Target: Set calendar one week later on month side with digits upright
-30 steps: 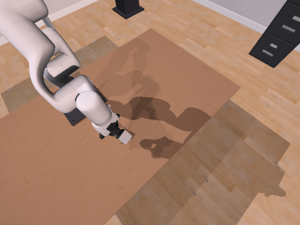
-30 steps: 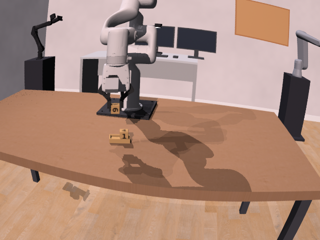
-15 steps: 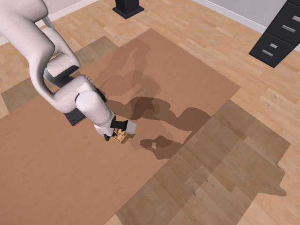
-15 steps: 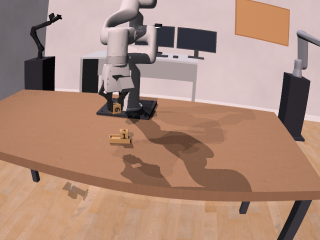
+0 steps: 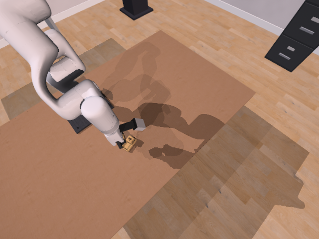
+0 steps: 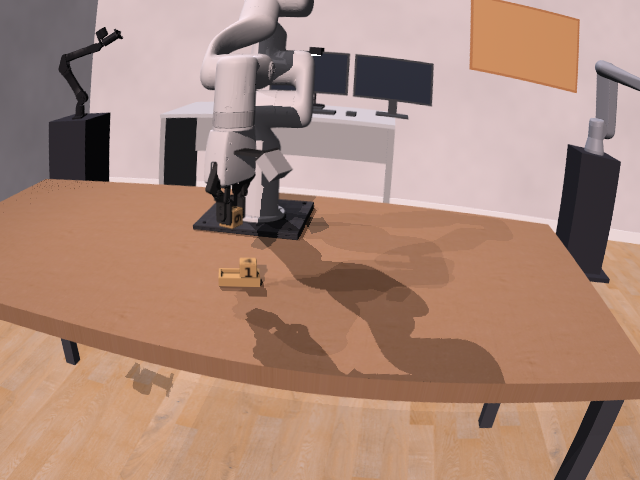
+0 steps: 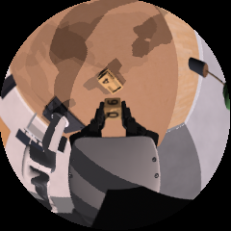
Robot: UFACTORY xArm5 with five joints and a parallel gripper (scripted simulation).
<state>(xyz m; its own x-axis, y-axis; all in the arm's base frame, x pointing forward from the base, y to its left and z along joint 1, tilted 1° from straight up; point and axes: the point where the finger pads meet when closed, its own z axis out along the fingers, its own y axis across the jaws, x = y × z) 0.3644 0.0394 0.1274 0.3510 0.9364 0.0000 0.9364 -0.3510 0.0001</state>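
The wooden calendar tray lies 130 mm below my hand, 20 mm to the left of it and 10 mm behind it.
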